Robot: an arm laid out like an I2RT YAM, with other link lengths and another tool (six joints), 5 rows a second.
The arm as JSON. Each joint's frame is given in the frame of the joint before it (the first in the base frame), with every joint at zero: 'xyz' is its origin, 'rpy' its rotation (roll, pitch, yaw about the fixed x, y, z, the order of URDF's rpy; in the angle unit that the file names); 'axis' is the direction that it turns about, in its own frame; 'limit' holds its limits. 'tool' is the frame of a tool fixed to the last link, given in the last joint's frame.
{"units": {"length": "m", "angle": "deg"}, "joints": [
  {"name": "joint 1", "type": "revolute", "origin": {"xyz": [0.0, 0.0, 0.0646], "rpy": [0.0, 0.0, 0.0]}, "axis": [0.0, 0.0, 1.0], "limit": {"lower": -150.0, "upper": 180.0}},
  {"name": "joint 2", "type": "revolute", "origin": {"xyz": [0.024, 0.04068, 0.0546], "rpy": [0.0, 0.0, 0.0]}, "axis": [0.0, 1.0, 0.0], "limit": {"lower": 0.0, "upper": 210.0}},
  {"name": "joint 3", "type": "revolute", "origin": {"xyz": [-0.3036, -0.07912, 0.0], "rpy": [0.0, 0.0, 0.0]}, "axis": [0.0, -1.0, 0.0], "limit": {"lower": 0.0, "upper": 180.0}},
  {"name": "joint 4", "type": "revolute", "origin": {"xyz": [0.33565, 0.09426, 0.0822], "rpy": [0.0, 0.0, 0.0]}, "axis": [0.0, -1.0, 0.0], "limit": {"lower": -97.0, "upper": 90.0}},
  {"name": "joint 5", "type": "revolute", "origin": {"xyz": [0.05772, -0.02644, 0.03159], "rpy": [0.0, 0.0, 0.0]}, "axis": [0.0, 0.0, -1.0], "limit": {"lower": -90.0, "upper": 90.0}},
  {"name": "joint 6", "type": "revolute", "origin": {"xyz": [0.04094, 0.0, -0.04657], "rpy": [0.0, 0.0, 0.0]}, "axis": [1.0, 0.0, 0.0], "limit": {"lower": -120.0, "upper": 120.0}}
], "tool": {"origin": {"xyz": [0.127, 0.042, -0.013], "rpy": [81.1, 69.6, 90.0]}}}
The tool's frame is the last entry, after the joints.
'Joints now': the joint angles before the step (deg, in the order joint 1, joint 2, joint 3, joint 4, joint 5, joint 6). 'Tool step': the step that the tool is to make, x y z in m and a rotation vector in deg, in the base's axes. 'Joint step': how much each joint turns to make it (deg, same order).
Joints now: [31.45, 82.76, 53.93, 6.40, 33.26, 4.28]
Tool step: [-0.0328, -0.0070, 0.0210, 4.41, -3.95, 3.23]
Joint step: [0.11, -9.10, -6.94, 3.18, -3.51, 0.63]
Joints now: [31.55, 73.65, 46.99, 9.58, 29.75, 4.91]
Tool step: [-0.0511, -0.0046, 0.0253, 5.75, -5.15, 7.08]
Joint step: [0.18, -13.35, -8.85, 2.65, -7.22, 0.58]
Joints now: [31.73, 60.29, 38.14, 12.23, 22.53, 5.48]
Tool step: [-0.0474, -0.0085, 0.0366, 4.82, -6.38, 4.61]
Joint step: [0.95, -13.12, -5.38, 0.11, -3.71, 0.31]
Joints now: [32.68, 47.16, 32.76, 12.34, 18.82, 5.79]
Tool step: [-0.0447, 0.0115, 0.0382, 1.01, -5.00, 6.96]
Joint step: [3.94, -7.83, 0.25, -2.77, -3.04, -2.07]
